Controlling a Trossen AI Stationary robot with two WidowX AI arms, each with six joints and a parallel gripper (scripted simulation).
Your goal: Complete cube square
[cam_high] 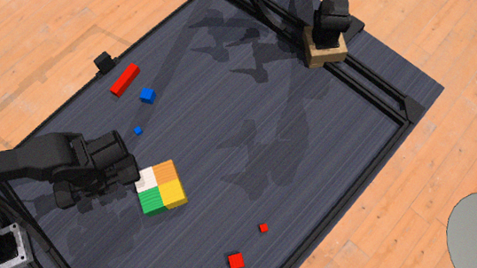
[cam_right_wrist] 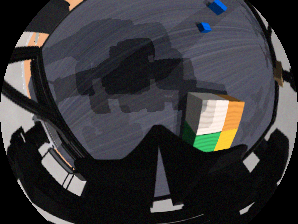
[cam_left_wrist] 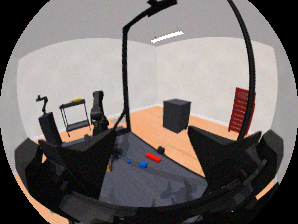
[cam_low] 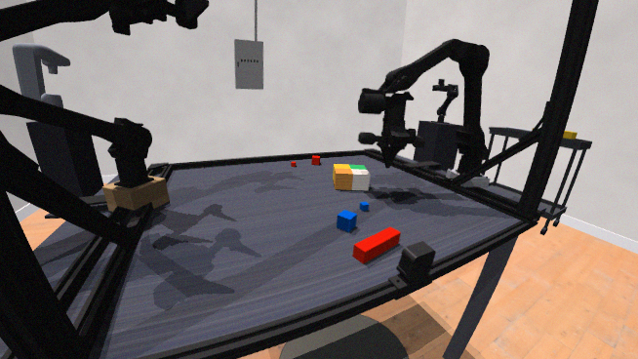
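Right now the white cube is 2 cm ahead of my right hand, 8 cm to the left of it and 8 cm below it. From my right hand the other things lie so: green cube (7 cm ahead, 7 cm to the left, 8 cm below); orange cube (3 cm ahead, 13 cm to the left, 8 cm below); yellow cube (8 cm ahead, 12 cm to the left, 8 cm below).
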